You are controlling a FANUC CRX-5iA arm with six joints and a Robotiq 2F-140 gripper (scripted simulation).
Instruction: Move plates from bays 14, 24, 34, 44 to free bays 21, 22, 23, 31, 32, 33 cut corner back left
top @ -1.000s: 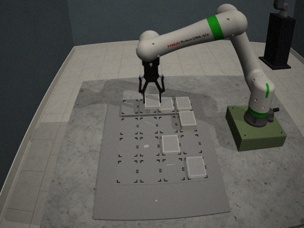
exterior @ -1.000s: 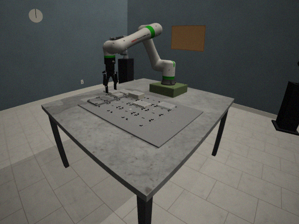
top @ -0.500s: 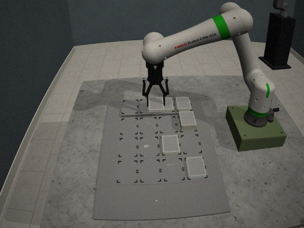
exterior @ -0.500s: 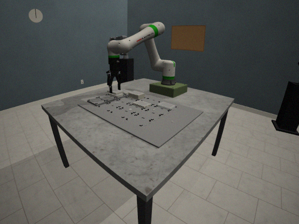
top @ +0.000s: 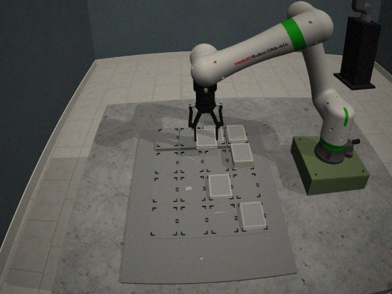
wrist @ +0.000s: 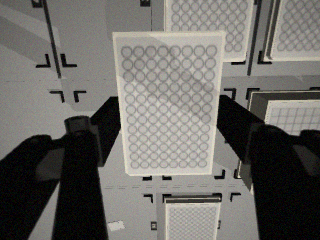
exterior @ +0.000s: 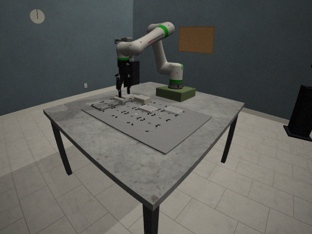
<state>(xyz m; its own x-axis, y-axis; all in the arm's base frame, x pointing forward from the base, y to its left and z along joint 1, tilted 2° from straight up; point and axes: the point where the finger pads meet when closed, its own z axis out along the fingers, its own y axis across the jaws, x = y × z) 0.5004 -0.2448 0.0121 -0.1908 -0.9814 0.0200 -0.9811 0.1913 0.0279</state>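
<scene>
The sealed deep-well block lies 13 cm behind my hand, 9 cm to the left of it and 8 cm below it. Also, from my hand: white pointed piece (36 cm to the left, 9 cm below, 4 cm ahead).
</scene>
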